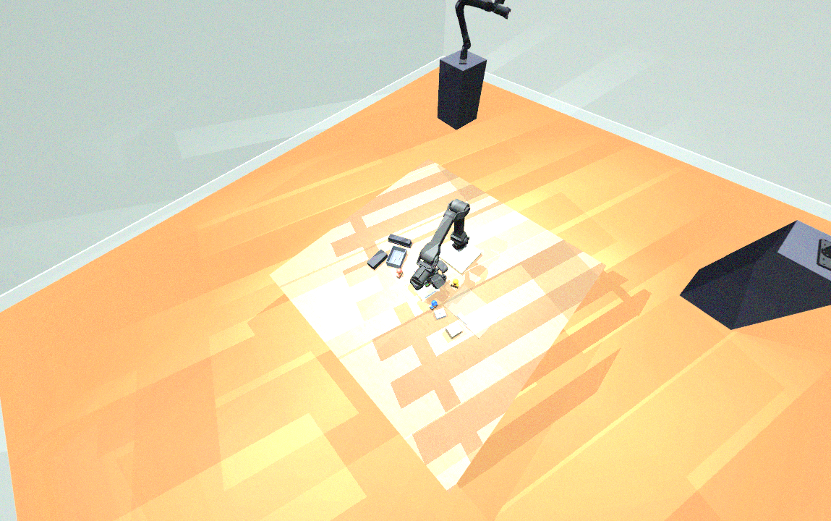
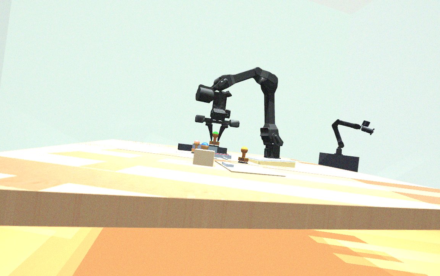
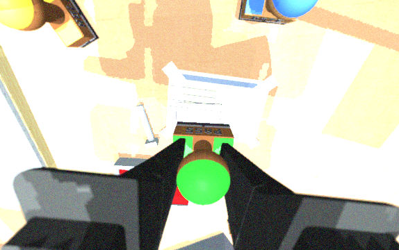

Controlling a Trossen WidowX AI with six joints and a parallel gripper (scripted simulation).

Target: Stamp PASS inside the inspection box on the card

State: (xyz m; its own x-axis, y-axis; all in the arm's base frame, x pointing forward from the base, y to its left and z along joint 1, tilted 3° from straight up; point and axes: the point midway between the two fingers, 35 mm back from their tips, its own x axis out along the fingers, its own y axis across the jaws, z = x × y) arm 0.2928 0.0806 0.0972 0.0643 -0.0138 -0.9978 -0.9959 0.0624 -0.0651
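The white card is 10 mm ahead of my gripper tip and 70 mm below it. Round my gripper tip: yellow-knobbed stamp: 110 mm behind, 80 mm to the left, 50 mm below; blue-knobbed stamp: 50 mm ahead, 90 mm to the left, 50 mm below; red ink pad: 50 mm behind, 90 mm to the right, 70 mm below.
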